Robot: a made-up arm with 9 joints.
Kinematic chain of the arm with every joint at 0, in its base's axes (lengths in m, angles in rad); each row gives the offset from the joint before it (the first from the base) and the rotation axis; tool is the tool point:
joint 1: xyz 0 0 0.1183 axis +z
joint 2: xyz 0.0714 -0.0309 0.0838 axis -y
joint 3: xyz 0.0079 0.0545 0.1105 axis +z
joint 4: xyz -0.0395 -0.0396 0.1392 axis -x
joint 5: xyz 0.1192 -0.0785 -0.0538 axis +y
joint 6: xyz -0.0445 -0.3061 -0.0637 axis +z
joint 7: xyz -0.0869 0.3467 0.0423 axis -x
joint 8: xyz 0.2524 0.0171 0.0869 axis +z
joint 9: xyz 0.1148 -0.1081 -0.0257 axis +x
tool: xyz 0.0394 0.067 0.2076
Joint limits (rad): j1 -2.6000..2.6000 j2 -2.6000..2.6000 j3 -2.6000..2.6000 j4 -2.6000..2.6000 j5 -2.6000..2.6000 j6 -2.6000..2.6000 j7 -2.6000..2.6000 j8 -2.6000..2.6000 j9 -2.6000..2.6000
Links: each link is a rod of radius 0.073 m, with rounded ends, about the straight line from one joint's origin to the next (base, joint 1, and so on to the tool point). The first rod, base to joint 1, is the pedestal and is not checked.
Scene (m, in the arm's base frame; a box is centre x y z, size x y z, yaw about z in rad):
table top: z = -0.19
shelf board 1: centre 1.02 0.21 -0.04 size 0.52 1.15 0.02 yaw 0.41
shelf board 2: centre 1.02 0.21 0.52 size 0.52 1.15 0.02 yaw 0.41
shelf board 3: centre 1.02 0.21 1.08 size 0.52 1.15 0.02 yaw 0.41
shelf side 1: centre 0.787 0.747 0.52 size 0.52 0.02 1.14 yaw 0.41
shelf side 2: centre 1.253 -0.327 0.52 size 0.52 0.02 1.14 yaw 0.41
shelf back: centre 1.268 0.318 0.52 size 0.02 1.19 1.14 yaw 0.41
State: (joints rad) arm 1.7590 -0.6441 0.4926 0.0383 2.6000 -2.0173 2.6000 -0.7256 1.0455
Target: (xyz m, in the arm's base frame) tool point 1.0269 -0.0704 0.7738
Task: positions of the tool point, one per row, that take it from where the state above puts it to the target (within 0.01 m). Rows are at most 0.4 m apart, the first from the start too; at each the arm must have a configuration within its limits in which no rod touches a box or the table.
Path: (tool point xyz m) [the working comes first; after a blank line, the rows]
Joints at the target: 1.2872 -0.4258 0.1170 0.4707 2.6000 -2.3610 2.6000 -0.4747 0.9790
Straight joint move there: touches shelf board 2.

1: 0.8203 -0.0618 0.3216
2: 0.6423 -0.2501 0.5109
3: 0.4214 -0.2665 0.6827
4: 0.5215 -0.2655 0.6769
5: 0.5872 -0.2514 0.7088
6: 0.6099 -0.2517 0.7738
7: 0.8486 -0.1987 0.7714
8: 1.0269 -0.0704 0.7739

